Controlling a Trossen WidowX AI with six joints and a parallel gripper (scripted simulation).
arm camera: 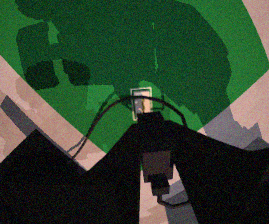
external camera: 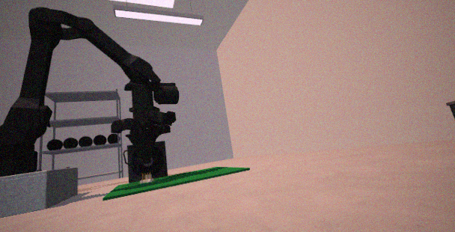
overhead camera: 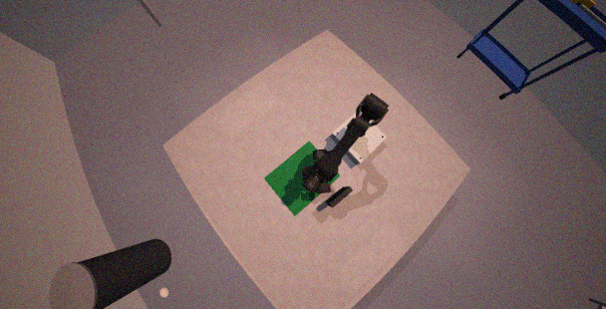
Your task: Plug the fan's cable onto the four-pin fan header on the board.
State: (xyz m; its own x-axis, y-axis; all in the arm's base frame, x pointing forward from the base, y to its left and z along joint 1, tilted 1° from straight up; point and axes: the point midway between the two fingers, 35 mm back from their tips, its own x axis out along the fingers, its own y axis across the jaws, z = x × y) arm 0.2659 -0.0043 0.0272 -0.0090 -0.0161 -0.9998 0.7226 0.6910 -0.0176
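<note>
My gripper tip is now 60 mm short of the green board, 50 mm to the left of it and 80 mm above it. Round my gripper tip: black fan (30 mm ahead, 130 mm to the left); then dark plug (10 mm behind, 10 mm to the left, 10 mm above).
</note>
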